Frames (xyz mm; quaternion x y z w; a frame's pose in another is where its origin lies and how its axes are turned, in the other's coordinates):
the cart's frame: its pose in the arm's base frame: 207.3 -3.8 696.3 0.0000 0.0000 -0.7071 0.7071
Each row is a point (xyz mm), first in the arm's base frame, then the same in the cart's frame.
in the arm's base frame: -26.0 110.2 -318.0
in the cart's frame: -114.0 -233.3 -1014.3
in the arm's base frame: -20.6 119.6 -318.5
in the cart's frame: -123.4 -227.9 -1014.8
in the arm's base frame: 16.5 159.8 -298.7
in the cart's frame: -163.6 -190.8 -995.0
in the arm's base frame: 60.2 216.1 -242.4
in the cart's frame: -219.9 -147.1 -938.7
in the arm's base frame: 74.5 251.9 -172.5
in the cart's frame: -255.7 -132.8 -868.8
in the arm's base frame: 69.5 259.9 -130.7
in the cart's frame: -263.7 -137.8 -827.0
